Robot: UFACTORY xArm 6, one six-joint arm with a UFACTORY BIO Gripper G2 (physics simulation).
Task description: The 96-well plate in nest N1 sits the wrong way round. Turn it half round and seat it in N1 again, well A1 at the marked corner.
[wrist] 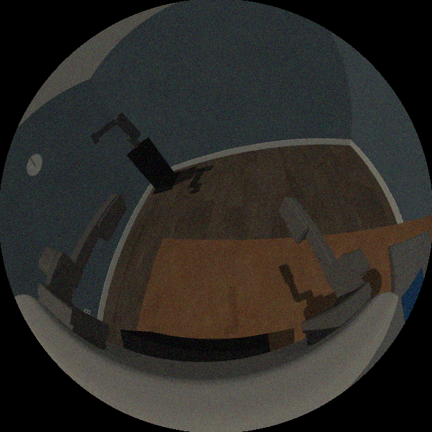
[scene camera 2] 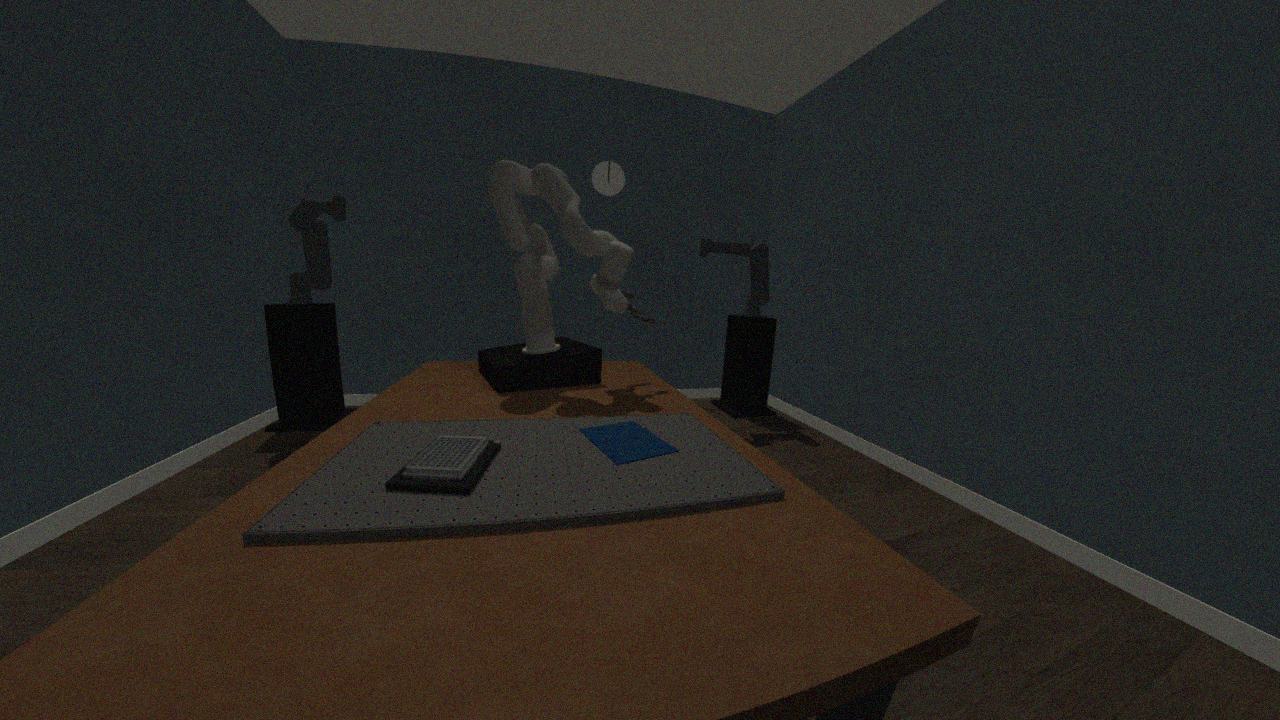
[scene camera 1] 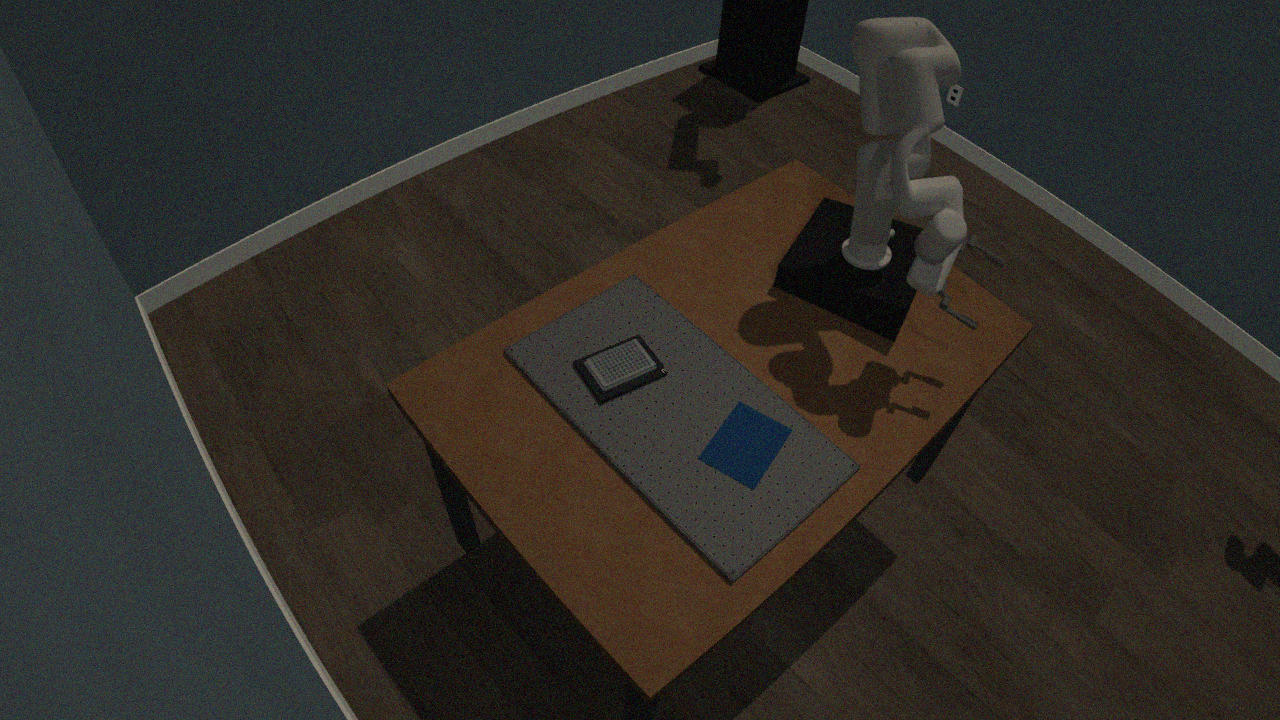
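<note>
The pale 96-well plate (scene camera 1: pixel 619 365) (scene camera 2: pixel 450 455) lies in the dark nest N1 (scene camera 1: pixel 633 390) (scene camera 2: pixel 433 488) on the perforated grey board. It looks flat there, with its long side along the nest's long side. A small light mark shows at one nest corner in scene camera 1. Well A1 is too small and dim to make out, so I cannot tell which way round the plate lies. My gripper (scene camera 1: pixel 988 294) (scene camera 2: pixel 645 309) (wrist: pixel 205 220) is wide open and empty. It hangs in the air beside the arm's base, far from the plate. Plate and nest do not show in the wrist view.
The perforated grey board (scene camera 1: pixel 662 438) (scene camera 2: pixel 537 497) (wrist: pixel 406 260) lies on the wooden table (scene camera 1: pixel 528 501) (scene camera 2: pixel 537 608) (wrist: pixel 210 285). A flat blue square (scene camera 1: pixel 745 445) (scene camera 2: pixel 628 442) (wrist: pixel 413 300) is on the board. The arm stands on a black base block (scene camera 1: pixel 827 286) (scene camera 2: pixel 546 368). Two other arms on black pedestals stand behind.
</note>
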